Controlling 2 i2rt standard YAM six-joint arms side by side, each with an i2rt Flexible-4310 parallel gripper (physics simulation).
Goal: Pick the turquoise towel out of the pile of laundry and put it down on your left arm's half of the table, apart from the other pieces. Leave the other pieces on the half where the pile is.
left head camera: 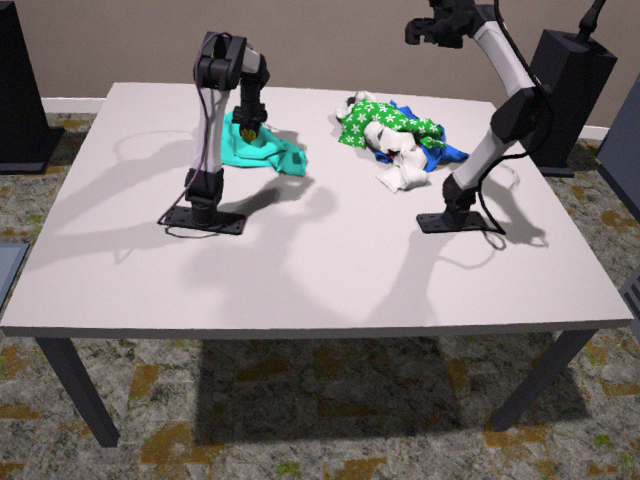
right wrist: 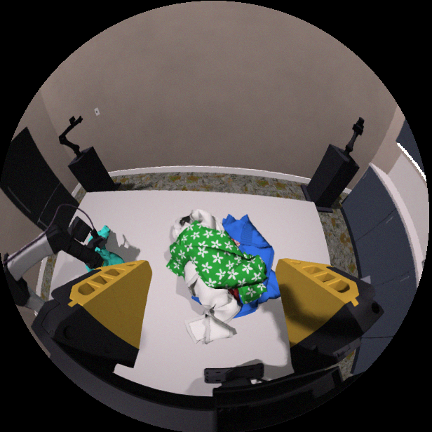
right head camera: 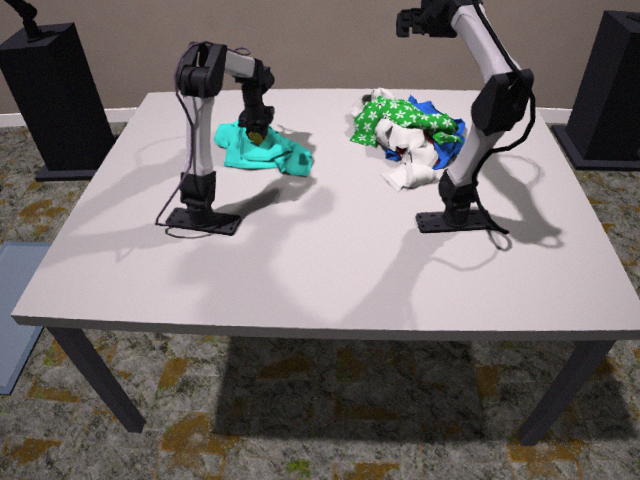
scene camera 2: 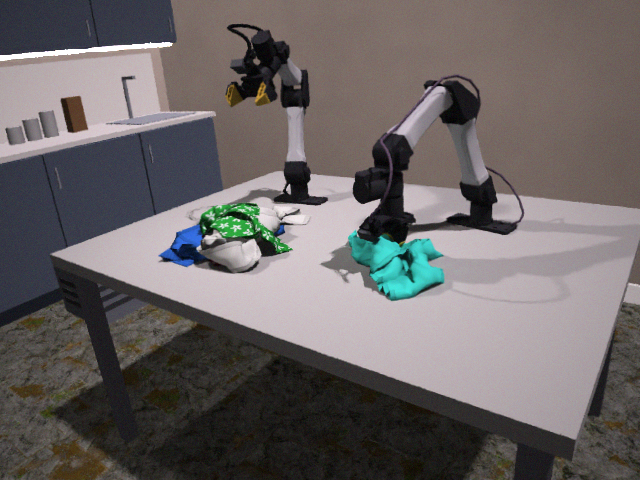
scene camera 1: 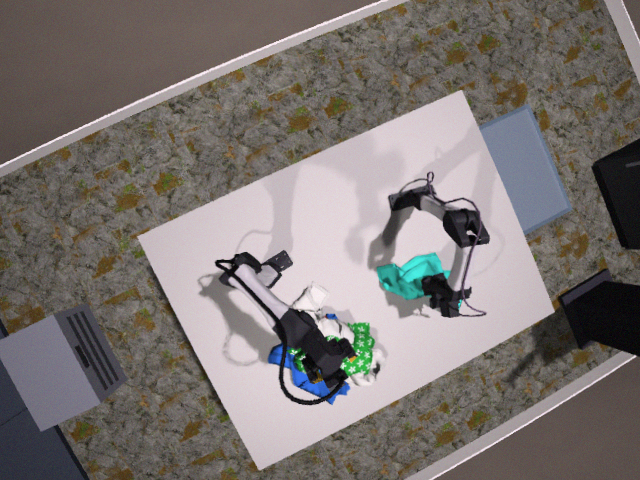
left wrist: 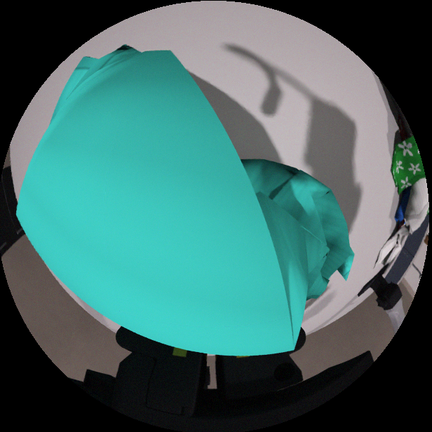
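The turquoise towel (left head camera: 289,157) (right head camera: 242,157) (scene camera 1: 410,276) (scene camera 2: 405,279) (left wrist: 150,200) lies crumpled on the left arm's half of the table, apart from the pile. My left gripper (left head camera: 248,135) (right head camera: 255,137) (scene camera 2: 398,239) points down into it, fingers close together on its cloth; the towel hides the fingertips in the left wrist view. The pile holds a green flowered piece (left head camera: 382,116) (right wrist: 215,255), a blue piece (left head camera: 449,155) (right wrist: 250,237) and white pieces (left head camera: 403,178) (right wrist: 215,300). My right gripper (scene camera 2: 248,98) (right wrist: 213,268) is open and empty, high above the pile.
The table (left head camera: 320,289) (scene camera 2: 465,351) carries both arms on black base plates (left head camera: 230,222) (left head camera: 429,223). A bit of dark red cloth (right wrist: 233,293) shows within the pile. Dark pedestals (right wrist: 95,170) (right wrist: 332,172) stand beyond the table.
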